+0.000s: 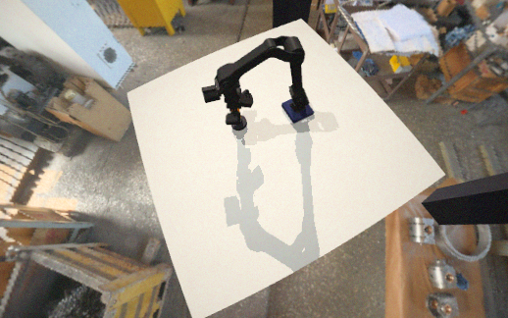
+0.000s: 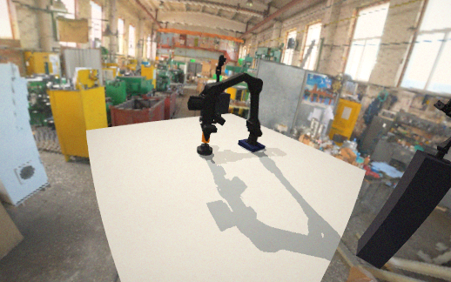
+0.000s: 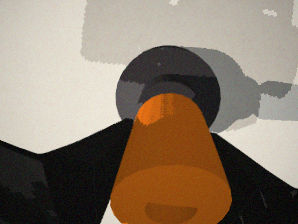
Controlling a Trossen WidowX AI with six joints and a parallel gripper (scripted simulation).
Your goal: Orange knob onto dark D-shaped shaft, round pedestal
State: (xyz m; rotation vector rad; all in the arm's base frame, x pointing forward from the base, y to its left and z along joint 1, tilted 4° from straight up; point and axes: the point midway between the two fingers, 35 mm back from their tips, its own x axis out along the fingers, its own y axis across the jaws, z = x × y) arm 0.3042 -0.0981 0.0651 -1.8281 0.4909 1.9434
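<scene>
Right now the orange knob is 20 mm above my gripper tip. Also, from my gripper tip: pedestal 40 mm below.
</scene>
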